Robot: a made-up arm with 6 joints. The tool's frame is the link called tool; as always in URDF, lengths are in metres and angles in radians. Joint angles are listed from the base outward.
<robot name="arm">
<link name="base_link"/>
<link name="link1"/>
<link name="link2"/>
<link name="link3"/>
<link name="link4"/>
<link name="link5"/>
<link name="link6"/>
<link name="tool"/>
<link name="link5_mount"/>
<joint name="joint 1" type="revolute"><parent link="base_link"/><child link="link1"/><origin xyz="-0.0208 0.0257 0.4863" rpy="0 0 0"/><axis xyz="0 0 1"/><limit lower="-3.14" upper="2.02"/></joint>
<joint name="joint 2" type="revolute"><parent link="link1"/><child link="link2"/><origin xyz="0.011 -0.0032 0.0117" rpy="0 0 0"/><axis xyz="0 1 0"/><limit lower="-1.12" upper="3.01"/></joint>
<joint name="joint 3" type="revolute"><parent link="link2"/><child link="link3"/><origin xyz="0.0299 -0.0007 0.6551" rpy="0 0 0"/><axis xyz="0 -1 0"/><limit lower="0.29" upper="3.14"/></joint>
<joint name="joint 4" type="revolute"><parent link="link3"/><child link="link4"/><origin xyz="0.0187 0.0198 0.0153" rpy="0 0 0"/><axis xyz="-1 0 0"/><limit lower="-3.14" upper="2.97"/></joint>
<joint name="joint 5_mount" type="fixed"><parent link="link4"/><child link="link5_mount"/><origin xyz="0.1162 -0.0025 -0.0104" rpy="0 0 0"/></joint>
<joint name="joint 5" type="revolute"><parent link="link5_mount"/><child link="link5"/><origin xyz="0.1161 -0.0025 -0.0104" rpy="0 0 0"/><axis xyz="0 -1 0"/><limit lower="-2.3" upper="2.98"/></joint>
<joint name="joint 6" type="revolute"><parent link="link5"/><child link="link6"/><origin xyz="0.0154 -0.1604 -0.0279" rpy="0 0 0"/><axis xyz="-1 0 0"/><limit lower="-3.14" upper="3.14"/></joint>
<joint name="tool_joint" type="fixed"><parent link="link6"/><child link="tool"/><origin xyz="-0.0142 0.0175 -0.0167" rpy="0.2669 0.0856 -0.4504"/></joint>
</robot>
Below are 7 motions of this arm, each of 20 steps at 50 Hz.
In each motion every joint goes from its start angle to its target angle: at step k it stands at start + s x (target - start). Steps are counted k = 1, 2, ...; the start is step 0. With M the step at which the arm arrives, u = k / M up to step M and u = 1 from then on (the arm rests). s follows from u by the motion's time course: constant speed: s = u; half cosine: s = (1 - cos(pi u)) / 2; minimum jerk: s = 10 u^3 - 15 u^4 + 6 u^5.
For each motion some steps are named. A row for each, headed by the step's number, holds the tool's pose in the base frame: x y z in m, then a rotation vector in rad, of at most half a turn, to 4 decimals.
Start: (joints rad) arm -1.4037 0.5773 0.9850 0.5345 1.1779 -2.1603
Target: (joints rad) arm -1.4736 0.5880 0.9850 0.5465 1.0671 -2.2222
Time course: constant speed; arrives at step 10
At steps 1, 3, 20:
1: -0.0576 -0.5851 1.2040 0.9340 -0.8456 0.0526
3: -0.0661 -0.5858 1.2032 0.9532 -0.8537 0.0282
20: -0.0960 -0.5874 1.2001 1.0199 -0.8865 -0.0558

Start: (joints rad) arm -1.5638 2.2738 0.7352 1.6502 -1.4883 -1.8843
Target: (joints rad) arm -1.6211 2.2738 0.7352 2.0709 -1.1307 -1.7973
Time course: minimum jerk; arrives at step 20
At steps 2, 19, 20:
2: -0.0101 -0.6450 -0.1877 0.3056 -1.2875 2.5515
19: 0.0133 -0.6377 -0.1881 -0.1909 1.4795 -2.4960
20: 0.0133 -0.6377 -0.1881 -0.1908 1.4795 -2.4953

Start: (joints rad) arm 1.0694 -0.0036 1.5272 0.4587 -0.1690 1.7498
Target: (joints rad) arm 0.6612 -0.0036 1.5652 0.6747 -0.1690 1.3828
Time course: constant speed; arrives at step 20
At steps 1, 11, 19, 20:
1: 0.1354 -0.0582 1.3997 -0.5077 -1.5953 -0.8609
11: 0.0976 -0.1006 1.3988 -0.5872 -1.5492 -0.9922
19: 0.0594 -0.1244 1.3976 -0.6463 -1.5164 -1.1000
20: 0.0543 -0.1266 1.3974 -0.6534 -1.5126 -1.1137

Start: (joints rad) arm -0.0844 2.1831 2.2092 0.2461 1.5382 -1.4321
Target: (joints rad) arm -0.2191 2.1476 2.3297 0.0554 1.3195 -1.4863
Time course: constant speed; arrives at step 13
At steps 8, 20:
8: 0.7443 -0.2380 0.1531 1.3367 -0.7853 0.8303
20: 0.7333 -0.2779 0.1642 1.3955 -0.8333 0.7766

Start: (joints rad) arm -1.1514 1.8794 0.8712 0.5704 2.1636 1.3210
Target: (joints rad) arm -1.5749 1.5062 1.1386 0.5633 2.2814 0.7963
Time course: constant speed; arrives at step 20
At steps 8, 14, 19, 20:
8: 0.0931 -0.9212 0.2511 -1.4725 -1.3019 -1.2341
14: -0.0207 -0.9538 0.3814 -1.5403 -1.4590 -1.1638
19: -0.1209 -0.9550 0.4919 -1.6145 -1.5647 -1.0577
20: -0.1410 -0.9523 0.5140 -1.6309 -1.5820 -1.0317

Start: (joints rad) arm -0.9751 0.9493 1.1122 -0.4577 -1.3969 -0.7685
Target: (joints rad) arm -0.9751 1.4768 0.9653 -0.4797 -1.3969 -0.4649
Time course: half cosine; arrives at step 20
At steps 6, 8, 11, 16, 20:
6: 0.3581 -0.7088 0.7268 1.6754 1.1802 -1.3501
8: 0.3650 -0.7184 0.6618 1.6644 1.2837 -1.3479
11: 0.3698 -0.7249 0.5525 1.6460 1.4569 -1.3310
16: 0.3627 -0.7138 0.4012 1.6217 1.6982 -1.2795
20: 0.3577 -0.7062 0.3580 1.6152 1.7681 -1.2582

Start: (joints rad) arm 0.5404 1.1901 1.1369 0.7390 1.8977 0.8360
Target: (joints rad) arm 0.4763 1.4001 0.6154 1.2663 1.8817 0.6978
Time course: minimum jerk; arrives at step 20
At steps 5, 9, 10, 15, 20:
5: 0.8485 0.4204 0.7918 0.1537 -2.0865 0.3651
9: 0.8719 0.4358 0.6956 0.0616 -1.8795 0.6390
10: 0.8767 0.4395 0.6644 0.0423 -1.8094 0.7194
15: 0.8821 0.4485 0.5251 0.0054 -1.4834 1.0386
20: 0.8790 0.4489 0.4876 0.0076 -1.3923 1.1151

